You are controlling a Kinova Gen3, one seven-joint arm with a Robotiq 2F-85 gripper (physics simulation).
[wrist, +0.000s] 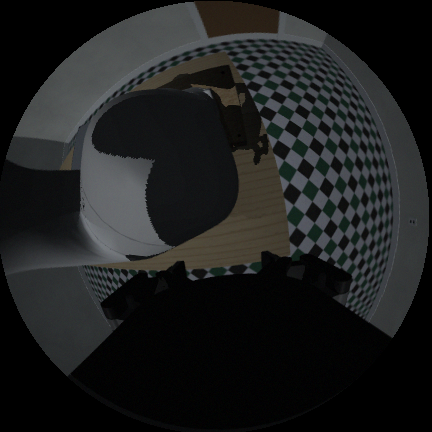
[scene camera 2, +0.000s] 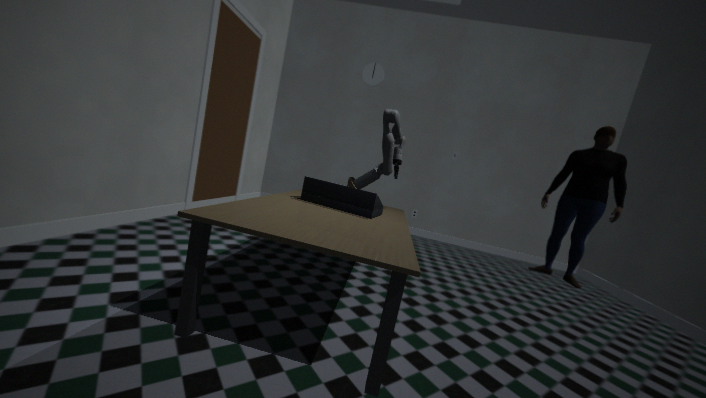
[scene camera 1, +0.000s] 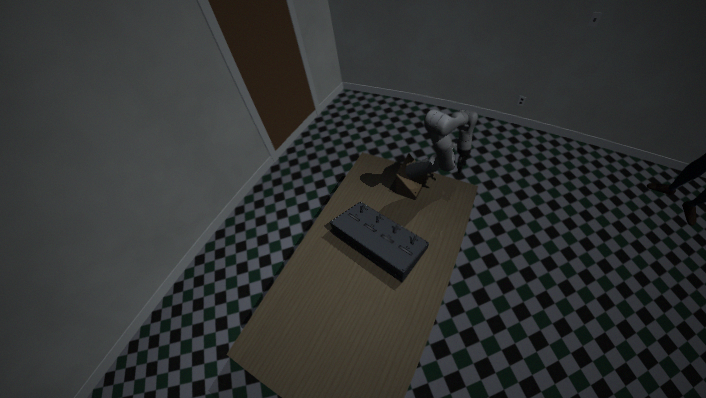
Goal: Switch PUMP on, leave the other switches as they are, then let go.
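A dark grey switch panel (scene camera 1: pixel 382 245) (scene camera 2: pixel 340 198) lies on the table. Its upper face carries a row of small toggle switches with a label strip beside each; in scene camera 1 these are the first switch (scene camera 1: pixel 362 208), the second (scene camera 1: pixel 378 218), the third (scene camera 1: pixel 395 228) and the fourth (scene camera 1: pixel 413 239). The labels are too small to read, so I cannot tell which is PUMP or how each stands. My gripper (scene camera 1: pixel 460 173) (scene camera 2: pixel 396 176) (wrist: pixel 223 265) is open and empty. It hangs in the air beyond the panel, near the table's far right corner, apart from the switches.
The wooden table (scene camera 1: pixel 340 325) (scene camera 2: pixel 280 227) carries the arm's brown wedge-shaped base (scene camera 1: pixel 410 186) behind the panel. The arm's own grey link (wrist: pixel 120 200) fills much of the wrist view's left side. A person (scene camera 2: pixel 585 200) stands on the floor to the right, away from the table.
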